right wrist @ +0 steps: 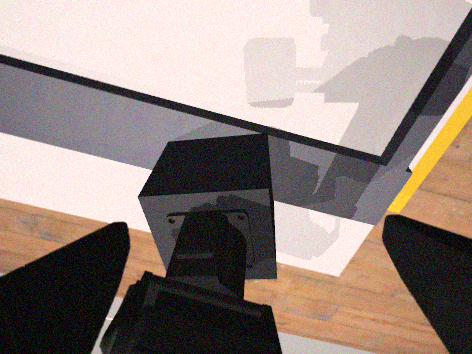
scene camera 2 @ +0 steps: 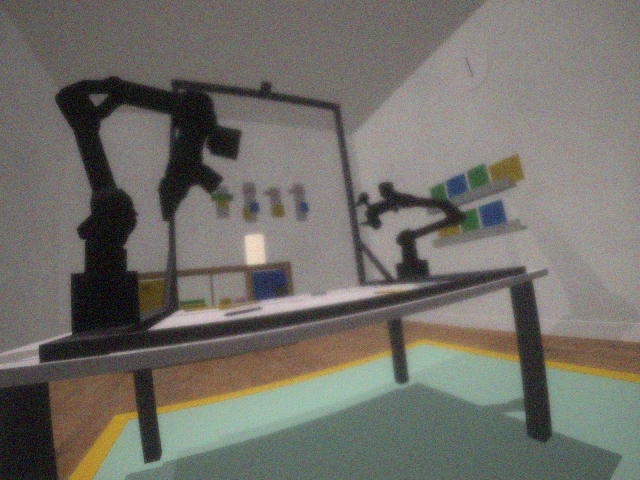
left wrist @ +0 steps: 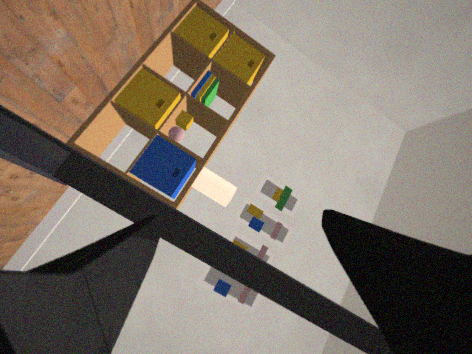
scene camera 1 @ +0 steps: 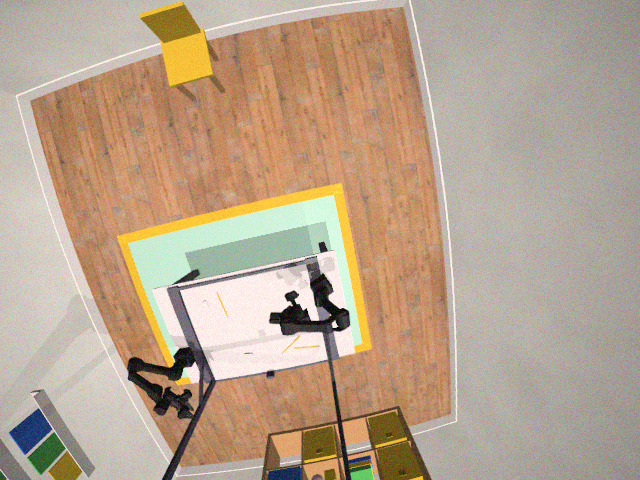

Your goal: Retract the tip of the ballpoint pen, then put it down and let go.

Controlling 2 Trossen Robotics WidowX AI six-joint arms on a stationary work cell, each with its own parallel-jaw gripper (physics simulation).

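Places are measured from the left arm's base along level axes (x right, y ahead, z up), in metres.
Pixels of known places: left gripper, fingertip midpoint: [scene camera 2: 355,216] [left wrist: 242,220] [scene camera 1: 194,414]; right gripper, fingertip midpoint: [right wrist: 257,230] [scene camera 2: 168,218] [scene camera 1: 302,301]; left arm's base at its link origin: [scene camera 1: 182,361]; right arm's base at its link origin: [right wrist: 212,241] [scene camera 1: 322,290].
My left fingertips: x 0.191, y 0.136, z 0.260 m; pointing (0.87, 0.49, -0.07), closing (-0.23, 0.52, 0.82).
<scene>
Ahead of a thing's pixels: the offset from my left fingertips to its top centre. "spot": to the spot under its first point. Level surfaces: height alone.
Several thin yellow-orange sticks lie on the white table top {dz -0.347 m} [scene camera 1: 232,330] [right wrist: 150,40] in scene camera 1: one stick {dx -0.512, dy +0.221, dz -0.338 m} [scene camera 1: 222,303] at its left, one slanting stick {dx -0.134, dy +0.591, dz -0.340 m} [scene camera 1: 291,344] and one flatter stick {dx -0.093, dy +0.692, dz -0.338 m} [scene camera 1: 307,346] near its lower edge. A short dark sliver {spot: dx -0.126, dy +0.293, dz -0.339 m} [scene camera 1: 248,353] lies left of those two. Which is the ballpoint pen, and its tip, is too small to tell. My left gripper [scene camera 1: 190,404] [scene camera 2: 364,210] [left wrist: 242,220] is open and empty, raised beyond the table's lower left corner. My right gripper [scene camera 1: 290,311] [scene camera 2: 191,201] [right wrist: 257,230] is open and empty, high above the table's right part.
A dark frame post [scene camera 2: 347,191] rises at the table's edge and its bar {spot: dx +0.040, dy -0.024, dz +0.025 m} [left wrist: 240,265] crosses the left wrist view. The right arm's dark base block [right wrist: 220,165] stands on the table edge. A shelf unit [left wrist: 107,162] stands beyond the table. A yellow chair [scene camera 1: 187,59] stands farther off.
</scene>
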